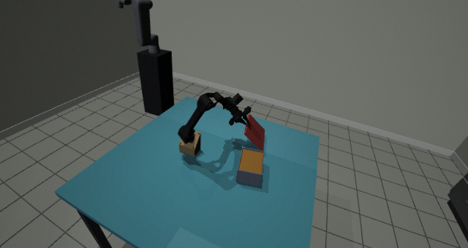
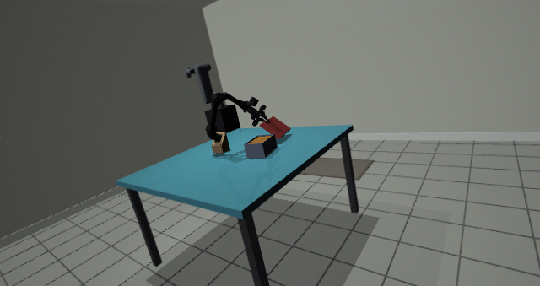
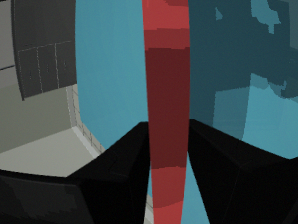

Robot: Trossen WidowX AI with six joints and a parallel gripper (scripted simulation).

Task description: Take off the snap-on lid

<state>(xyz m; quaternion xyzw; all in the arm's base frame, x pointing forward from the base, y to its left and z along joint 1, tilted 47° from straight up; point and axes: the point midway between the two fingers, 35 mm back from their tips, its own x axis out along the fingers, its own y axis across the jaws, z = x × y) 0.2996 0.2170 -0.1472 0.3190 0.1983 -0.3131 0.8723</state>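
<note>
The lid is 60 mm ahead of my gripper tip, 10 mm to the left of it and 50 mm below it. From my gripper tip the other things lie so: storage box (110 mm ahead, 280 mm to the right, 110 mm below).
</note>
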